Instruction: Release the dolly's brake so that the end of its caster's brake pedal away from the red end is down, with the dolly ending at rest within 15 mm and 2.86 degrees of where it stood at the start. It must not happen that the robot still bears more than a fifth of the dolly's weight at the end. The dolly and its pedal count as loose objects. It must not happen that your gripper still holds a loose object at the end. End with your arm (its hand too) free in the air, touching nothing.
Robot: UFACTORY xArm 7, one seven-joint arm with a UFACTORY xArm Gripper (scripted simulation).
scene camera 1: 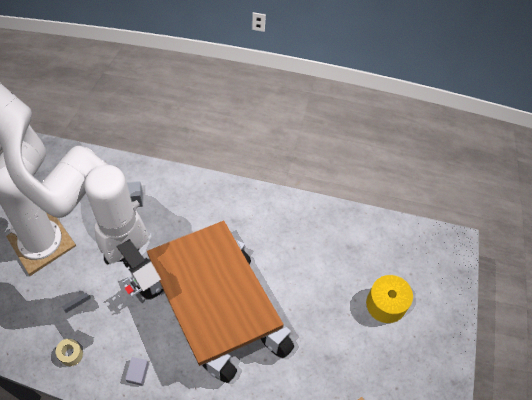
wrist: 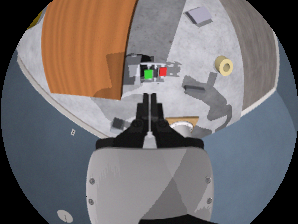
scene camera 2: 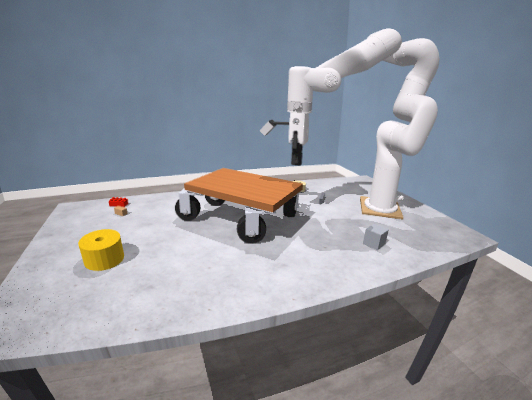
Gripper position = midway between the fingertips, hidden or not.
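A yellow spool [scene camera 1: 381, 303] is visible in the scene, and scene camera 2 shows the yellow spool [scene camera 2: 105, 254] too. The gripper [scene camera 2: 296, 164] is visible as well, and the wrist view also shows the gripper [wrist: 149, 101].
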